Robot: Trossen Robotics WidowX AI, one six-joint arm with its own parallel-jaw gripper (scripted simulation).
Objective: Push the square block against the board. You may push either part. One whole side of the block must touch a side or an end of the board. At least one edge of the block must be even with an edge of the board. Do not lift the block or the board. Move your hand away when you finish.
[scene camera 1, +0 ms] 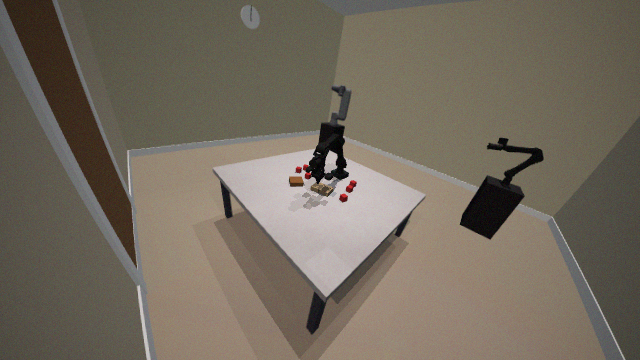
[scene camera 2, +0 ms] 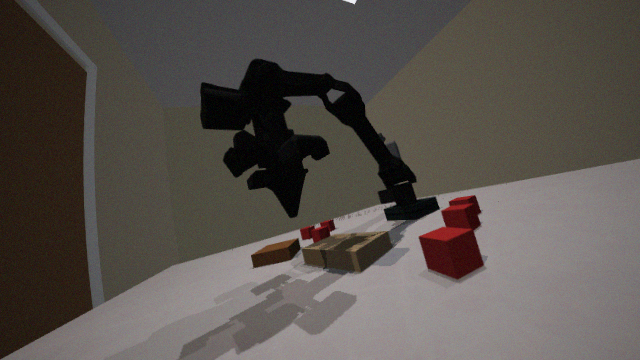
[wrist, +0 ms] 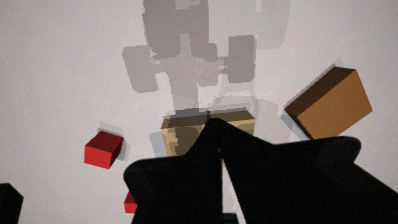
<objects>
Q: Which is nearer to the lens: the board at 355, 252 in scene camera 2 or the square block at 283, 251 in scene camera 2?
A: The board.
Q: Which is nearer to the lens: the square block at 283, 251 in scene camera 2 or the red cube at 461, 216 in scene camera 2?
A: The red cube.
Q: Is the gripper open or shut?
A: Shut.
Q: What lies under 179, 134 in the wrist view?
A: A board.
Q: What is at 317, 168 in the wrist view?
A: The gripper.
</objects>
